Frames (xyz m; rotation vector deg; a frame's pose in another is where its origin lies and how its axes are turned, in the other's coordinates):
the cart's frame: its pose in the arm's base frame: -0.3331 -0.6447 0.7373 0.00 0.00 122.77
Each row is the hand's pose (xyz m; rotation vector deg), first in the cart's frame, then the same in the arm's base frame.
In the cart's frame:
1: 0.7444 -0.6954 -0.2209 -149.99 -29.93 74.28
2: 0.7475 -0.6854 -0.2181 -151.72 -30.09 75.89
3: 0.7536 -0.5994 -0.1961 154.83 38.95 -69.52
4: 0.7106 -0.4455 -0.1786 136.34 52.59 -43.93
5: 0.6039 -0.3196 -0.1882 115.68 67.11 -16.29
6: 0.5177 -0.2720 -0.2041 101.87 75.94 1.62
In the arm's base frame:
1: -0.1513 0.3576 0.5164 39.80 127.55 -42.45
2: -0.1614 0.3548 0.5192 39.68 126.64 -39.93
3: -0.2370 0.3134 0.5412 33.62 130.04 -21.42
4: -0.3431 0.1939 0.5587 18.00 136.31 10.94
5: -0.3912 0.0361 0.5491 -3.69 140.54 43.65
6: -0.3846 -0.0622 0.5332 -20.13 141.68 63.42

